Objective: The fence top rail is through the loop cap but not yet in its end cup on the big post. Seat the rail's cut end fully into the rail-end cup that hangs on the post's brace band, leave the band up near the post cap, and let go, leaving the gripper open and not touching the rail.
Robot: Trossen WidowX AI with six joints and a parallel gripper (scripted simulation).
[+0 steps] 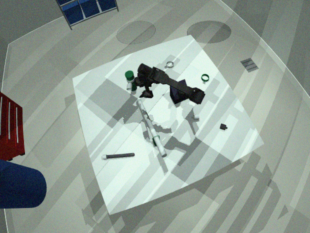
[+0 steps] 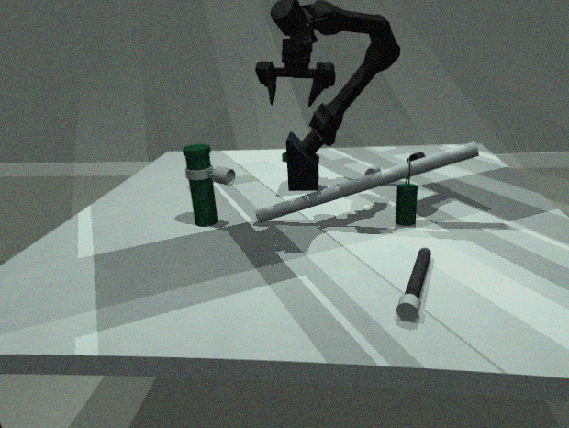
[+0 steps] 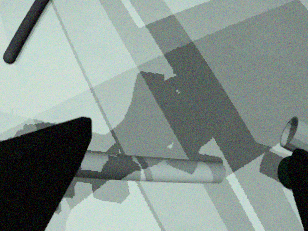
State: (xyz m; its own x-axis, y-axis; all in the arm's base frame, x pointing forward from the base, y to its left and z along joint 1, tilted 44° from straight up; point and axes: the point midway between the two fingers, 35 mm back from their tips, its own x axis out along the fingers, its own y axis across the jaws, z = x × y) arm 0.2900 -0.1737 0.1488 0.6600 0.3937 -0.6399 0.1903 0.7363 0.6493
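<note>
The grey brace band lies 210 mm to the right of my gripper tip and 160 mm below it. Also, from my gripper tip: short green post (20 mm ahead, 280 mm to the left, 200 mm below); black piece (490 mm behind, 420 mm to the left, 280 mm below).
</note>
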